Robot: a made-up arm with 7 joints. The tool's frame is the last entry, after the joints. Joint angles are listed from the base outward. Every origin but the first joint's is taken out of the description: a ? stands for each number. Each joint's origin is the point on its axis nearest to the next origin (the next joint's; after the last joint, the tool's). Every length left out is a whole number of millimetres.
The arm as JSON. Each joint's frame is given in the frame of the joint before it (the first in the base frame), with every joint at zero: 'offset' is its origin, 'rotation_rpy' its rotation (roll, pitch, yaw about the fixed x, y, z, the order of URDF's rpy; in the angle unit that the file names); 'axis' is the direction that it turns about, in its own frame. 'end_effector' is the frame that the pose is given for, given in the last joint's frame.
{
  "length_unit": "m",
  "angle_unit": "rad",
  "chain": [
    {
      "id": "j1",
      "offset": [
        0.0,
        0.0,
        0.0
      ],
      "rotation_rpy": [
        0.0,
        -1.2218,
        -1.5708
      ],
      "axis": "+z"
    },
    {
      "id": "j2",
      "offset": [
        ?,
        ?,
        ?
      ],
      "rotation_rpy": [
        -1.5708,
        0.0,
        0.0
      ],
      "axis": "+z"
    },
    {
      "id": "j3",
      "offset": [
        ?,
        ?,
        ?
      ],
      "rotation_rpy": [
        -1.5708,
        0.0,
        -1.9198
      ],
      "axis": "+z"
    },
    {
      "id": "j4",
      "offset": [
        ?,
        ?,
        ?
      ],
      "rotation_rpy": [
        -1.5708,
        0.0,
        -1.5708
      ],
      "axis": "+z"
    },
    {
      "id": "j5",
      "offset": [
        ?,
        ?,
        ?
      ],
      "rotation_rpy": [
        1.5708,
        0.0,
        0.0
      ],
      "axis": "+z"
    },
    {
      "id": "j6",
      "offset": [
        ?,
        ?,
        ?
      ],
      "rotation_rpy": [
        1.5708,
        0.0,
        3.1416
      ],
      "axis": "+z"
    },
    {
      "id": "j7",
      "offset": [
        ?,
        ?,
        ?
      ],
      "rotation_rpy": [
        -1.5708,
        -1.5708,
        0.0
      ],
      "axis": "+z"
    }
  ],
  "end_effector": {
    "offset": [
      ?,
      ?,
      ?
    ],
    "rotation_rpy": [
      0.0,
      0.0,
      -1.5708
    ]
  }
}
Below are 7 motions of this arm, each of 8 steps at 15 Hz.
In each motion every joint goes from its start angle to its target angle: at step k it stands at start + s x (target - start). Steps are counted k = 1, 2, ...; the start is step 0. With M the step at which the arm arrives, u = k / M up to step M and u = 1 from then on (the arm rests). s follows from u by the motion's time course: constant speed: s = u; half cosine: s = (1 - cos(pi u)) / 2; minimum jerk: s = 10 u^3 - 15 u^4 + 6 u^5.
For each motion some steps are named. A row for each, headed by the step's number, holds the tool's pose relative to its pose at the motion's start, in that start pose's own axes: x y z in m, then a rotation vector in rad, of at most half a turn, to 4 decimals.
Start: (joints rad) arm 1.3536 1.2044 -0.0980 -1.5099 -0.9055 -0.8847 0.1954
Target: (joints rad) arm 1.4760 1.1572 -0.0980 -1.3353 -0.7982 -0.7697 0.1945
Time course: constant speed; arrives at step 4
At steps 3, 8:
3: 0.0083 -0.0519 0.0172 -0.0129 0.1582 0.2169
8: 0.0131 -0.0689 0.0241 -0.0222 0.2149 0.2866

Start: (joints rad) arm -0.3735 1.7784 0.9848 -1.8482 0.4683 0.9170 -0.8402
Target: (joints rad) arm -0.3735 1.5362 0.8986 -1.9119 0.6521 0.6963 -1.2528
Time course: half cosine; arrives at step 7
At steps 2, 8:
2: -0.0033 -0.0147 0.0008 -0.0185 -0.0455 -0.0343
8: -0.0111 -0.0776 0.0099 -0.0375 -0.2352 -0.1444

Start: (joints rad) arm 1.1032 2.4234 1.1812 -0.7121 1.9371 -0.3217 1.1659
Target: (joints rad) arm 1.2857 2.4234 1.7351 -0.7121 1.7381 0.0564 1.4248
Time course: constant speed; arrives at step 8
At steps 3, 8:
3: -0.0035 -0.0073 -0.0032 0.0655 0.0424 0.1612
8: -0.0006 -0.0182 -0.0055 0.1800 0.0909 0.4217

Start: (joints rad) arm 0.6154 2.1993 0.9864 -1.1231 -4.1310 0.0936 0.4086
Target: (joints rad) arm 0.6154 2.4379 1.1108 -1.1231 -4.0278 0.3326 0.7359
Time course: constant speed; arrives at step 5
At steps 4, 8:
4: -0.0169 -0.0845 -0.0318 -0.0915 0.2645 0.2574
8: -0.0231 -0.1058 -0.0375 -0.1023 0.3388 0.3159

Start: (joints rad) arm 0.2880 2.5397 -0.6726 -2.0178 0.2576 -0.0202 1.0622
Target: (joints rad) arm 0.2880 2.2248 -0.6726 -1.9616 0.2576 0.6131 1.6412
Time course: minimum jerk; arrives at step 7
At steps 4, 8:
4: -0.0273 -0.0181 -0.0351 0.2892 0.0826 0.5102
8: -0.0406 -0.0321 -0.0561 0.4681 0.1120 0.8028

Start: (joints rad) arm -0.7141 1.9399 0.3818 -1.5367 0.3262 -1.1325 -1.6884
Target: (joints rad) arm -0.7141 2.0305 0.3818 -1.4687 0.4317 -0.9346 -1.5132
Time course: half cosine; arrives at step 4
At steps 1, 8:
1: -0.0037 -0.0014 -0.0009 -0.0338 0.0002 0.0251
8: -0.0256 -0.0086 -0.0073 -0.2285 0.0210 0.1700

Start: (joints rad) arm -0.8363 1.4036 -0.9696 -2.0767 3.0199 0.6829 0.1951
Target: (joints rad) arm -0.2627 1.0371 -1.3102 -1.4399 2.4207 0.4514 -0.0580
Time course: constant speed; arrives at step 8
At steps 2, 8:
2: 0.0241 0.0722 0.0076 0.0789 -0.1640 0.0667
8: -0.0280 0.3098 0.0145 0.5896 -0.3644 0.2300

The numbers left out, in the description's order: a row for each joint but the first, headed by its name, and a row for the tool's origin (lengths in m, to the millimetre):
j2: 0.0 0.0 0.0
j3: -0.256 0.093 0.0
j4: 0.0 -0.031 0.0
j5: -0.025 0.206 0.0
j6: 0.0 0.0 0.0
j7: 0.0 0.0 0.0
tool: 0.0 0.0 0.0

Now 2 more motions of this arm.
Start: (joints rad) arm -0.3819 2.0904 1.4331 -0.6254 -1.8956 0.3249 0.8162
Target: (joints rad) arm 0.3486 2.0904 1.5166 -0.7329 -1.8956 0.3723 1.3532
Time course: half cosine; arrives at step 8
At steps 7, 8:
7: 0.1075 -0.0558 0.0688 -0.1453 -0.5091 0.2135
8: 0.1105 -0.0586 0.0728 -0.1574 -0.5278 0.2221

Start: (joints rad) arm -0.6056 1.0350 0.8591 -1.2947 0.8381 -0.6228 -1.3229
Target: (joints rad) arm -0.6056 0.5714 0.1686 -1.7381 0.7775 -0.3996 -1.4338
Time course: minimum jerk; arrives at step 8
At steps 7, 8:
7: 0.1853 -0.0667 0.1983 -0.6415 -0.2618 0.4658
8: 0.1890 -0.0660 0.2011 -0.6487 -0.2662 0.4766

